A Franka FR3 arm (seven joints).
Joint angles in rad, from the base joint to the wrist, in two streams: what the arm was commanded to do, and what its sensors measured. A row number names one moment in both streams.
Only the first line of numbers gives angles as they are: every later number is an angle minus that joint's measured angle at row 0.
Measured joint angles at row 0:
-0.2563, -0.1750, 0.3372, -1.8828, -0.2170, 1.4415, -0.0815
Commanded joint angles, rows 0 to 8:
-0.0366, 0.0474, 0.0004, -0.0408, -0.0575, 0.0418, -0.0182
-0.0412, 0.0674, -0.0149, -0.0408, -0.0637, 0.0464, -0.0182
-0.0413, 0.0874, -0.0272, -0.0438, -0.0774, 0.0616, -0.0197
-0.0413, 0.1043, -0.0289, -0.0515, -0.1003, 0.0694, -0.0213
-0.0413, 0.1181, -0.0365, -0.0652, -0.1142, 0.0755, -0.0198
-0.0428, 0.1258, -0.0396, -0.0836, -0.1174, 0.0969, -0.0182
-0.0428, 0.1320, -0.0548, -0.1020, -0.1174, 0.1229, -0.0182
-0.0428, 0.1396, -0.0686, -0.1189, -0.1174, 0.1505, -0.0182
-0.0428, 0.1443, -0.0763, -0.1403, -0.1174, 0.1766, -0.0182
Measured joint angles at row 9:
-0.0304, 0.1387, -0.0600, -0.0800, -0.1007, 0.1019, -0.0070
